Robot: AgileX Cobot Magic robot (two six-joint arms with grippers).
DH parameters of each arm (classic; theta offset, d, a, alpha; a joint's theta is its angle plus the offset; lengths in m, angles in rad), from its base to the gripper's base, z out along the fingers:
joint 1: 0 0.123 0 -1.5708
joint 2: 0.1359 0 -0.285 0
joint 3: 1.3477 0 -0.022 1.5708
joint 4: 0 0.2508 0 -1.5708
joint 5: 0 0 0.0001 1.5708
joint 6: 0 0.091 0 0
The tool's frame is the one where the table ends.
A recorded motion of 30 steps. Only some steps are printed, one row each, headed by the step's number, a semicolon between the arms.
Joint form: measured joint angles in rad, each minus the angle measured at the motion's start. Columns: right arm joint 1, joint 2, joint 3, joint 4, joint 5, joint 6; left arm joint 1, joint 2, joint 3, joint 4, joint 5, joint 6.
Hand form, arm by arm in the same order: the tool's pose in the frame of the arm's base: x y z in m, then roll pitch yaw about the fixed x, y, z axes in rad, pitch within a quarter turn. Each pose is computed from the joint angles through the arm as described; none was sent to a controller.
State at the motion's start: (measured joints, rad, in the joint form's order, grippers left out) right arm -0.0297 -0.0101 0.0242 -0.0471 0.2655 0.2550; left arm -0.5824 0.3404 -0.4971 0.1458 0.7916 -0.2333
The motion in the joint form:
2: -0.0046 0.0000 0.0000 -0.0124 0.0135 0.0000; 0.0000 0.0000 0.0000 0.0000 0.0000 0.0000
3: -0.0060 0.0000 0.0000 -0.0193 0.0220 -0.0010; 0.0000 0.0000 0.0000 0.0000 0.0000 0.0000
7: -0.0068 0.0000 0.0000 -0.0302 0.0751 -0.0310; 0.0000 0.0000 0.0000 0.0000 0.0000 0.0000
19: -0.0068 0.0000 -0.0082 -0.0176 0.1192 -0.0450; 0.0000 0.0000 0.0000 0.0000 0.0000 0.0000
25: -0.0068 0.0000 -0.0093 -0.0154 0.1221 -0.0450; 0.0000 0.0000 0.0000 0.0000 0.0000 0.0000
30: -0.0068 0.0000 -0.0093 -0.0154 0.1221 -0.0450; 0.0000 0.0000 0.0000 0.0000 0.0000 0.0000
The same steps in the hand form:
2: 0.0547 -0.0034 0.1804 2.3940 1.2889 2.3229; 0.0572 -0.0264 0.2888 -3.0281 1.0278 2.8123
3: 0.0546 -0.0037 0.1796 2.4354 1.2882 2.3604; 0.0572 -0.0264 0.2888 -3.0281 1.0278 2.8123
7: 0.0534 -0.0043 0.1750 2.6574 1.2687 2.5748; 0.0572 -0.0264 0.2888 -3.0281 1.0278 2.8123
19: 0.0521 -0.0041 0.1738 2.7148 1.2373 2.6311; 0.0572 -0.0264 0.2888 -3.0281 1.0278 2.8123
25: 0.0520 -0.0041 0.1740 2.7113 1.2347 2.6278; 0.0572 -0.0264 0.2888 -3.0281 1.0278 2.8123
30: 0.0520 -0.0041 0.1740 2.7113 1.2347 2.6278; 0.0572 -0.0264 0.2888 -3.0281 1.0278 2.8123

